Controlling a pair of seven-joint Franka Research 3 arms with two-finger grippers.
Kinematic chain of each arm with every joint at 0, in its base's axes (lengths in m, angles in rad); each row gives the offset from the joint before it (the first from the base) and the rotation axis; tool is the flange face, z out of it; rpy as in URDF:
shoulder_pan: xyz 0 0 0.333 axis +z
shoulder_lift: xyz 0 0 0 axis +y
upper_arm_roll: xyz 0 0 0.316 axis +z
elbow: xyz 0.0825 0 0 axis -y
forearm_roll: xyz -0.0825 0 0.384 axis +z
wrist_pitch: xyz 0 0 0 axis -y
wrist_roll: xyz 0.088 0 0 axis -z
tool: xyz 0 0 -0.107 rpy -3.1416 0 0
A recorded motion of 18 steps. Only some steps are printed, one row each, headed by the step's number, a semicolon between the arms.
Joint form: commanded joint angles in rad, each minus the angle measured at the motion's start. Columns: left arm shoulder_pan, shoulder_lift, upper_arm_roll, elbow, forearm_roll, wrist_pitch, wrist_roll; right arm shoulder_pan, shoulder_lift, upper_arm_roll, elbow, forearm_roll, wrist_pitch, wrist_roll.
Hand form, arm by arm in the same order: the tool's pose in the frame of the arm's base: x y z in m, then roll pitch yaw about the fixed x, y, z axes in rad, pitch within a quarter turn. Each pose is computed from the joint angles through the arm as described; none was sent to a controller.
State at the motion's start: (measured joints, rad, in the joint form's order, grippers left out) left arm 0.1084 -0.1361 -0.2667 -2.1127 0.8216 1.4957 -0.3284; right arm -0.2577 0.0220 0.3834 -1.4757 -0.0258 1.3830 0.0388
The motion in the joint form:
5: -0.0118 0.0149 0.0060 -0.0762 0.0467 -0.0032 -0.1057; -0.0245 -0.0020 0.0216 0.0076 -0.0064 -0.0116 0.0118
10: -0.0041 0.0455 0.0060 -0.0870 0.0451 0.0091 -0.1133; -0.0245 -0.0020 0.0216 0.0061 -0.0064 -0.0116 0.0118
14: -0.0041 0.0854 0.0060 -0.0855 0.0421 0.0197 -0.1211; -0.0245 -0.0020 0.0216 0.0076 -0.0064 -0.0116 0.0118
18: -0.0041 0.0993 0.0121 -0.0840 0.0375 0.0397 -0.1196; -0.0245 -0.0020 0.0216 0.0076 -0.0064 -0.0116 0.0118
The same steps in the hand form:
5: 0.4633 0.0085 0.4446 -2.1084 0.1838 0.1819; 0.5358 0.0596 0.6456 3.1114 0.1136 0.0663
10: 0.4652 0.0118 0.4257 -2.1098 0.2127 0.1859; 0.5358 0.0596 0.6449 3.1113 0.1151 0.0663
14: 0.4699 0.0110 0.4074 -2.1150 0.2403 0.1833; 0.5358 0.0596 0.6456 3.1114 0.1136 0.0663
18: 0.4732 0.0121 0.4008 -2.1312 0.2458 0.1744; 0.5358 0.0596 0.6456 3.1114 0.1136 0.0663

